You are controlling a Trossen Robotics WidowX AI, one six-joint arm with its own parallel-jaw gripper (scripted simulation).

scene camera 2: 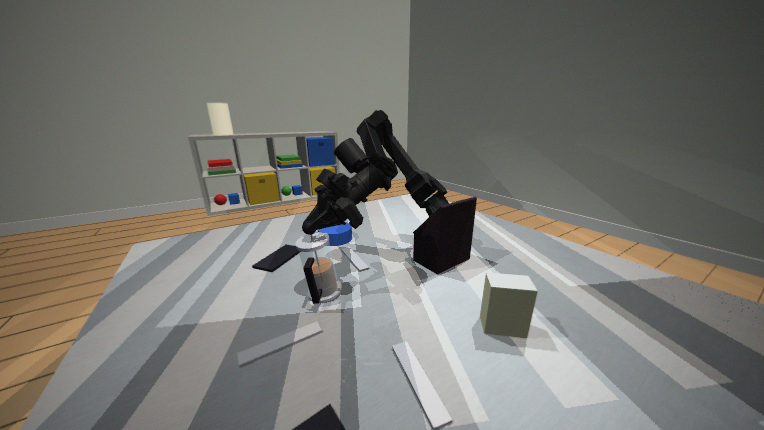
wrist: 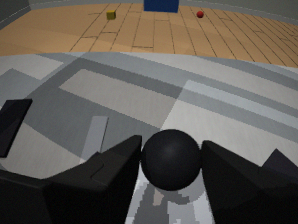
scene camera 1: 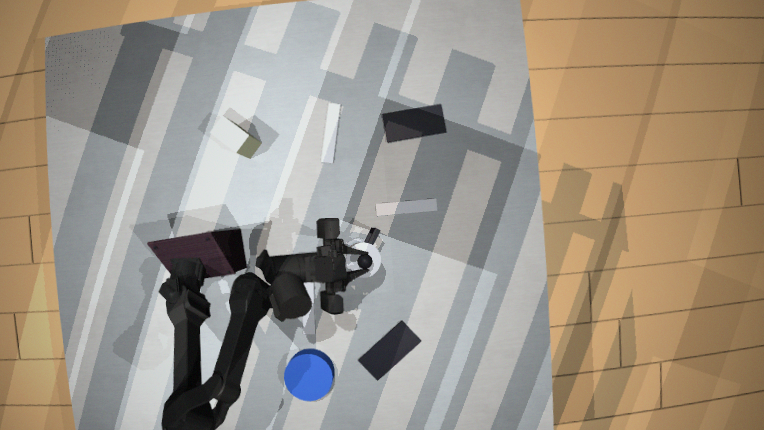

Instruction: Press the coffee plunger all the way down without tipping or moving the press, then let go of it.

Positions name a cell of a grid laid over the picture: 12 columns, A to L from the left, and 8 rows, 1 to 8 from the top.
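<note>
The gripper (scene camera 1: F5), (scene camera 2: E5), (wrist: G6) is in view, and so is a coffee press (scene camera 2: E5), (scene camera 1: F5). A blue disc (scene camera 1: E7) is part of the scene as well; in the wrist view the blue disc is out of frame.
</note>
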